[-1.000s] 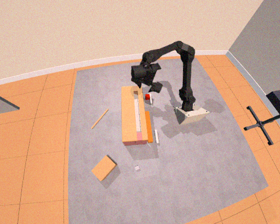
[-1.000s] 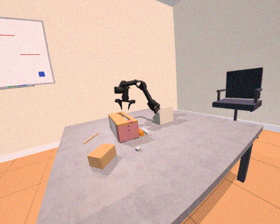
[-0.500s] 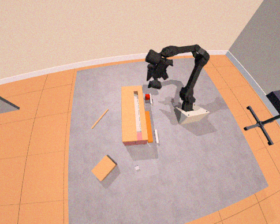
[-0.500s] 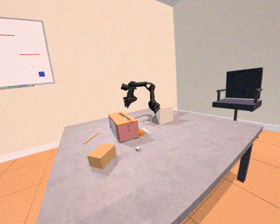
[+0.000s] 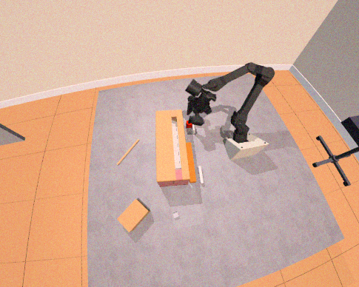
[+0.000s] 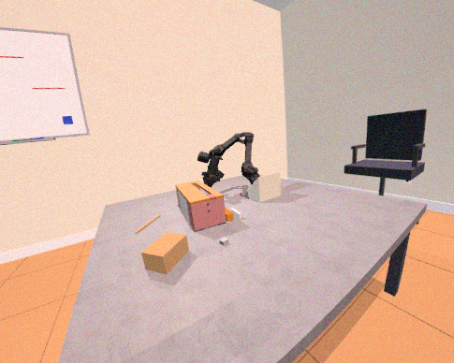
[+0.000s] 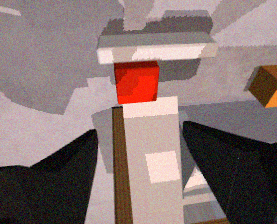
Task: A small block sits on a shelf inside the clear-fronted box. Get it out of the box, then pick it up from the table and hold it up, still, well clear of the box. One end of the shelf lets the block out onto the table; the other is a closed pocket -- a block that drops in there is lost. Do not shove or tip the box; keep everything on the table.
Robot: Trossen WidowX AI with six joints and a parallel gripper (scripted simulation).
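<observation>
My gripper tip is 10 mm past the red block and 50 mm above it. The rest, counted from my gripper tip: box: 90 mm ahead, 160 mm to the left, 10 mm below; white cube: 160 mm ahead, 490 mm to the left, 60 mm below; orange strip: 30 mm ahead, 240 mm to the left, 50 mm below.
</observation>
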